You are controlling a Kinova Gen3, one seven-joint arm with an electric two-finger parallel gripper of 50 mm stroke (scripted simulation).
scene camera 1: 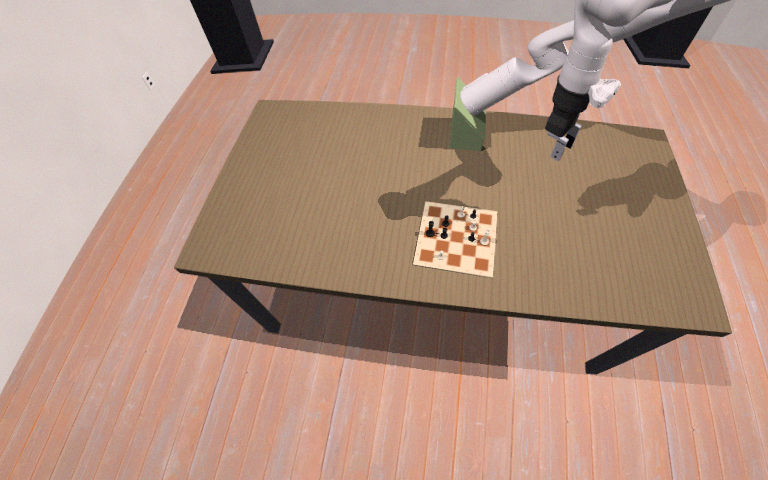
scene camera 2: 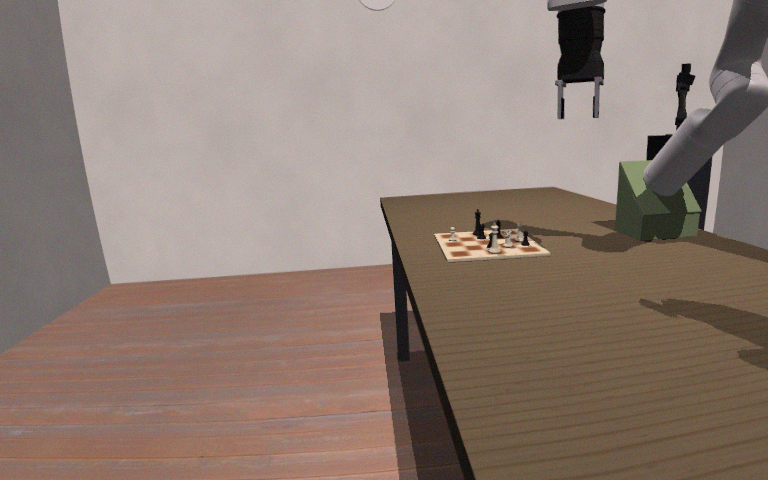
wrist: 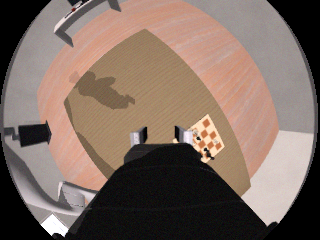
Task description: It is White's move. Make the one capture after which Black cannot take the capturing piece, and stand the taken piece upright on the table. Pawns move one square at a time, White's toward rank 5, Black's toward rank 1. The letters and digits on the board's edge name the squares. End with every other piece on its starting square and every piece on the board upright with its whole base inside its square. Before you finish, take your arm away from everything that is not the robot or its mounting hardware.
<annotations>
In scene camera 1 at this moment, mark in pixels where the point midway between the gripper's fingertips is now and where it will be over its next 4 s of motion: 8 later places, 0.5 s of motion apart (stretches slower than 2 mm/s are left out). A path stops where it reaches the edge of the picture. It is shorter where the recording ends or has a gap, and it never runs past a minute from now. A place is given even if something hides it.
The gripper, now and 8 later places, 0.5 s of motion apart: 561,152; 560,153; 558,157; 554,166; 546,176; 537,189; 528,203; 521,219; 518,233
</annotations>
